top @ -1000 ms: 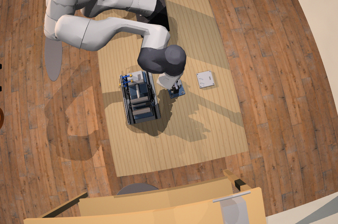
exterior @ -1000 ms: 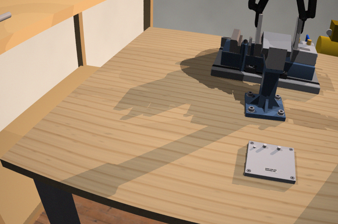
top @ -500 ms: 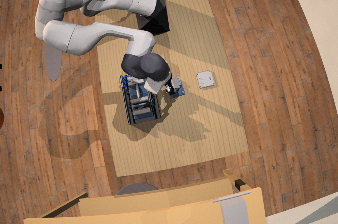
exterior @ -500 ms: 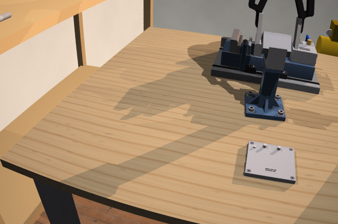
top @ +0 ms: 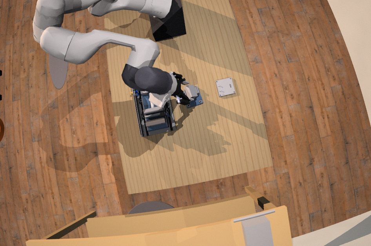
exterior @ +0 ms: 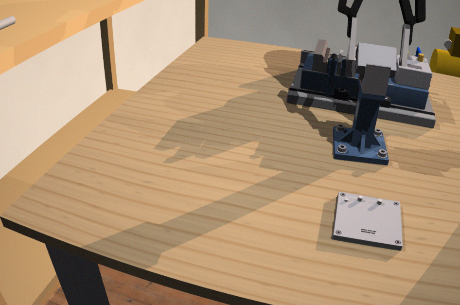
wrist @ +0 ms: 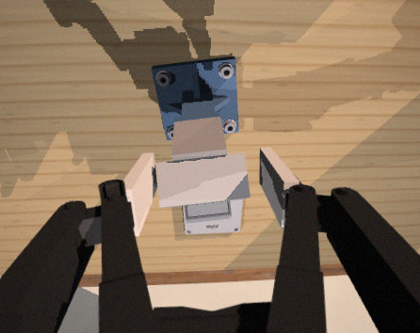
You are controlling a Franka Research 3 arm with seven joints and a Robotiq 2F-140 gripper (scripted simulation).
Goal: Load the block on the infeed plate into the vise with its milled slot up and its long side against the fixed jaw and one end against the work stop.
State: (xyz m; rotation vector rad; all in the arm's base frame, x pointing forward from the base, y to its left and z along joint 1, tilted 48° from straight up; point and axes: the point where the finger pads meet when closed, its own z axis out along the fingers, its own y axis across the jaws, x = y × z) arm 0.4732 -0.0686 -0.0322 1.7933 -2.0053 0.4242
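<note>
My hand is 2 cm above the part and 1 cm to the right of it. From my hand the other things lie so: work stop 15 cm to the right, 9 cm below, 6 cm ahead; v-block post 12 cm below, 2 cm to the left; work stop post 13 cm to the right, 12 cm below, 6 cm ahead.
</note>
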